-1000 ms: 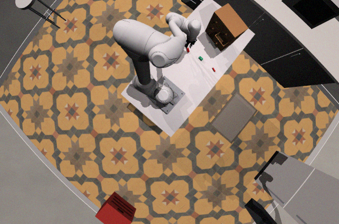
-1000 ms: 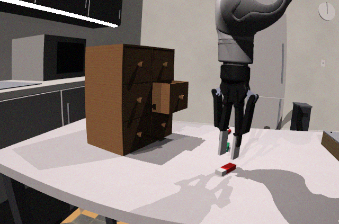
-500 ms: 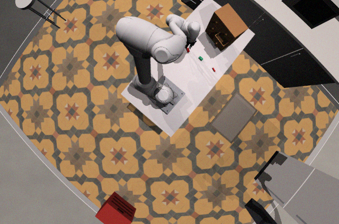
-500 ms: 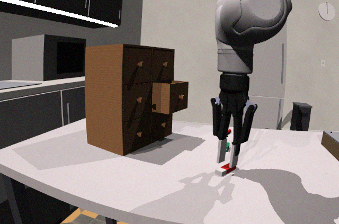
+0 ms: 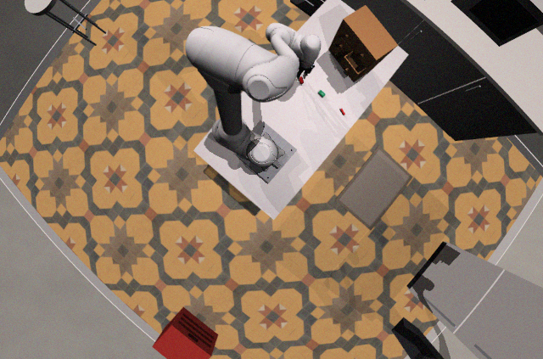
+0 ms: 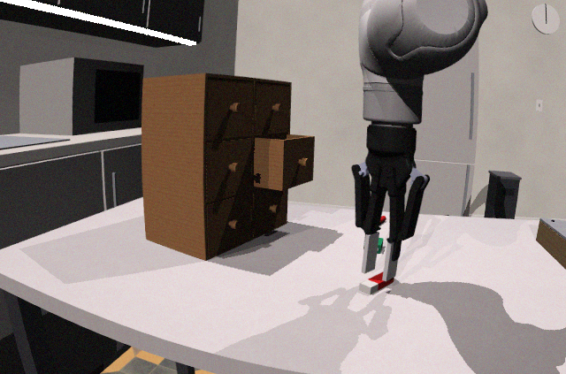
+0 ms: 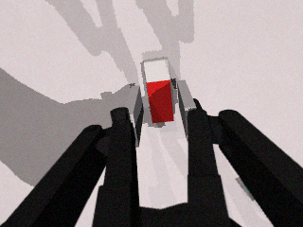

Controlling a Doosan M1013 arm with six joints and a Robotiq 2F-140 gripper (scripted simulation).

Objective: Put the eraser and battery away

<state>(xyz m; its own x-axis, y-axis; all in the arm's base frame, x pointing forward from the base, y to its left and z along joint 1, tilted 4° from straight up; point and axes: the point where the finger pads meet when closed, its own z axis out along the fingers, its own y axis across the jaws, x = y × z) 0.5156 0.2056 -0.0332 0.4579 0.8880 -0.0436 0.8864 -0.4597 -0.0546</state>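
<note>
My gripper is now 50 mm above the white eraser and 10 mm to the right of it. From my hand the other things lie so: red cylinder (360 mm to the right, 50 mm below, 50 mm ahead); green nine-volt battery (160 mm to the right, 40 mm below, 30 mm ahead).
</note>
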